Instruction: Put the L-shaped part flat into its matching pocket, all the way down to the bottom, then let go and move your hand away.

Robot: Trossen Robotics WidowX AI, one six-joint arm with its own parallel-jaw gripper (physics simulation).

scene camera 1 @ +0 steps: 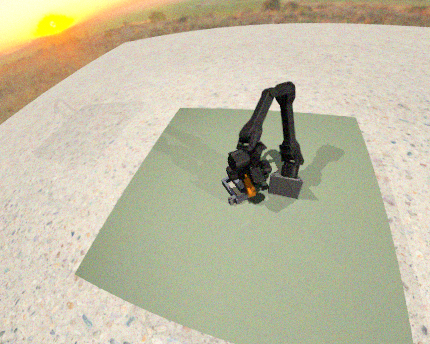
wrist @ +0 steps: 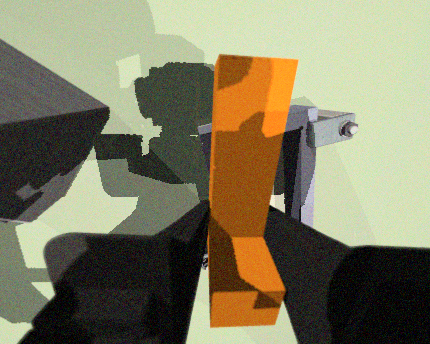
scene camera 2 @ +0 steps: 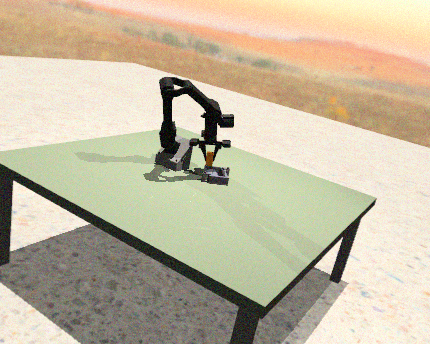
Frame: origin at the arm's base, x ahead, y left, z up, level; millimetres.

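Seen in the pictures: gripper, fingertip midpoint: (scene camera 1: pixel 246 181) (wrist: pixel 233 207) (scene camera 2: pixel 209 161); arm's base, link origin: (scene camera 1: pixel 289 176) (scene camera 2: pixel 172 147).
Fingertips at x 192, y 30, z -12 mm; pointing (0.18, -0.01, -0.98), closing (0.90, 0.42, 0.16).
Offsets run from my fingertips to a thing's middle. "spot": to the spot under its first point. Level surfaces: height alone.
The orange L-shaped part {dx -12, dy +21, dz +19 mm} (scene camera 1: pixel 250 187) (scene camera 2: pixel 209 159) (wrist: pixel 242 175) is clamped between the two black fingers of my gripper (scene camera 2: pixel 210 160) (wrist: pixel 233 207). In the wrist view its long bar points up the picture, and a stepped short end is near the bottom. The grey pocket block {dx +44, dy +1, dz -47 mm} (scene camera 1: pixel 230 188) (scene camera 2: pixel 220 181) (wrist: pixel 307 200) sits on the table below. The part is above the block's left side in scene camera 2 and apart from its floor. In the wrist view the part and fingers hide most of the pocket, so their alignment cannot be told.
The grey robot base (scene camera 1: pixel 285 186) (scene camera 2: pixel 171 160) (wrist: pixel 35 100) stands close beside the block. A light grey arm with a bolt {spot: dx +61, dy +80, dz -25 mm} (wrist: pixel 348 129) sticks out from the block. Arm shadows fall across the green table top {dz -71 mm} (scene camera 1: pixel 250 275) (scene camera 2: pixel 150 215) (wrist: pixel 380 55).
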